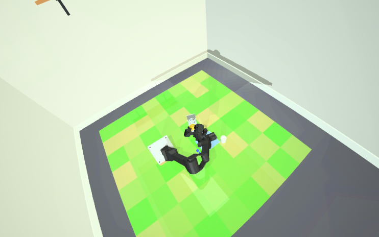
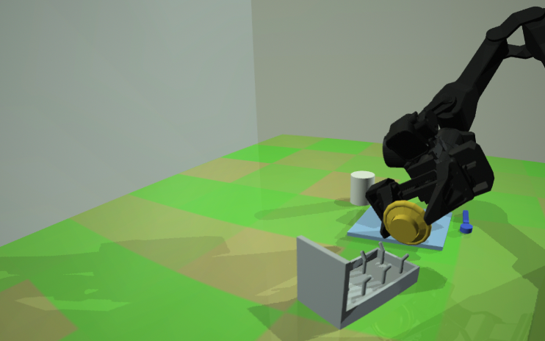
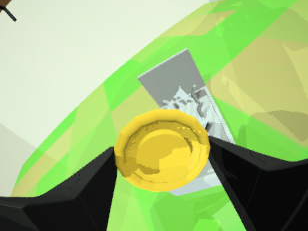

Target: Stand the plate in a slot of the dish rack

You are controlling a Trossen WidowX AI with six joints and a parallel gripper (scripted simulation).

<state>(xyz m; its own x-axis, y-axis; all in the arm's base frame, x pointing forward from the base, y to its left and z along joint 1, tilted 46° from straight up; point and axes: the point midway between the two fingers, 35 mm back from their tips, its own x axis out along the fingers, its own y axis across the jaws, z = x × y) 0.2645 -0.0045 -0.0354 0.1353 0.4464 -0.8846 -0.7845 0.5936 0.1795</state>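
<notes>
The grey dish rack lies 30 mm ahead of my gripper tip, 40 mm to the left of it and 40 mm below it. From my gripper tip the other things lie so: light blue mat (30 mm ahead, 160 mm to the right, 70 mm below); small blue spoon (80 mm behind, 190 mm to the right, 60 mm below); yellow plate (10 mm to the right).
</notes>
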